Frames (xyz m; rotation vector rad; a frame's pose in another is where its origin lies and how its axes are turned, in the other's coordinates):
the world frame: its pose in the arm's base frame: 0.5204 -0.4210 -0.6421 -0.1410 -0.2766 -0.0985
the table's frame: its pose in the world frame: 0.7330 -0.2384 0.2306 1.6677 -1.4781 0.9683
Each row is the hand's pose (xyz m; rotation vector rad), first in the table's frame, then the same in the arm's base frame.
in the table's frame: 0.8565 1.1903 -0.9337 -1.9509 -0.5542 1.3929
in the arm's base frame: -0.3073 -0.1188 0.6081 -0.8625 -2.6822 -0.6934
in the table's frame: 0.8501 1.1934 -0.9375 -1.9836 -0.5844 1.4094
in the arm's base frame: -0.3093 -0.1132 0.6027 -0.8923 -2.6798 -0.7485
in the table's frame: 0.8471 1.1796 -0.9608 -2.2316 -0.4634 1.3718
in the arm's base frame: -0.2977 -0.0899 0.6109 -1.0493 -2.4472 -0.8898
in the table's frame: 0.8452 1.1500 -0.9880 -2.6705 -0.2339 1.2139
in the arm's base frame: -0.2714 -0.0629 0.6251 -1.2395 -1.9943 -1.1221
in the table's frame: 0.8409 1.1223 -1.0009 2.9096 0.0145 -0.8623
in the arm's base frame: -0.2450 -0.0486 0.6320 -1.3346 -1.4986 -1.3578
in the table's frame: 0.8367 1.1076 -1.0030 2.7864 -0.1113 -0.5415
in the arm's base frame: -0.2300 -0.0449 0.6324 -1.3493 -1.1658 -1.4851
